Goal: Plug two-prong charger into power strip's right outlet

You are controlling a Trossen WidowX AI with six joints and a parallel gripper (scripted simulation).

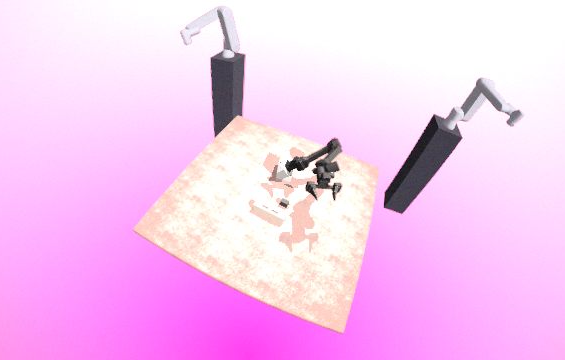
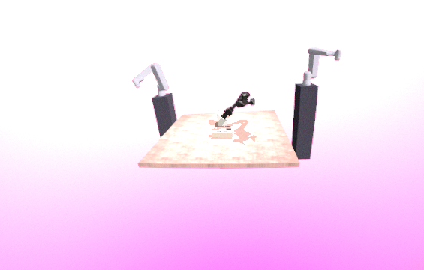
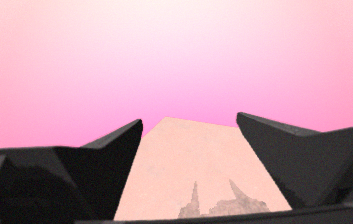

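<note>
Right now my gripper tip is 11 cm past the grey charger, 20 cm to the left of it and 29 cm above it.
</note>
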